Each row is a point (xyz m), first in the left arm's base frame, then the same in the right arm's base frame.
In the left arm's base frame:
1: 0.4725 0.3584 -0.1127
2: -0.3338 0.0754 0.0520
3: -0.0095 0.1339 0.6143
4: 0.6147 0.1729 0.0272
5: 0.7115 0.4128 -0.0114
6: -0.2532 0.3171 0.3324
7: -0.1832 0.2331 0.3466
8: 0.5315 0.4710 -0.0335
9: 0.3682 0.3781 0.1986
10: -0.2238 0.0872 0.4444
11: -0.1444 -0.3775 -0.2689
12: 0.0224 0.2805 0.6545
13: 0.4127 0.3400 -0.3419
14: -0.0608 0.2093 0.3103
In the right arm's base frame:
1: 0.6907 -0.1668 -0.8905
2: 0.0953 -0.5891 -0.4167
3: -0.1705 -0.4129 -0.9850
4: 0.5474 0.0556 -0.9549
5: 0.7382 -0.0294 -1.1123
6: 0.0384 -0.7028 -0.7736
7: 0.0131 -0.5955 -0.7738
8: 0.7119 -0.2013 -1.0347
9: 0.4223 -0.2728 -1.0483
10: -0.1520 -0.5337 -0.7360
11: 0.1844 -0.1318 -0.0605
12: -0.1133 -0.4883 -1.1082
13: 0.8311 -0.1882 -0.7000
14: 0.0780 -0.4866 -0.8018

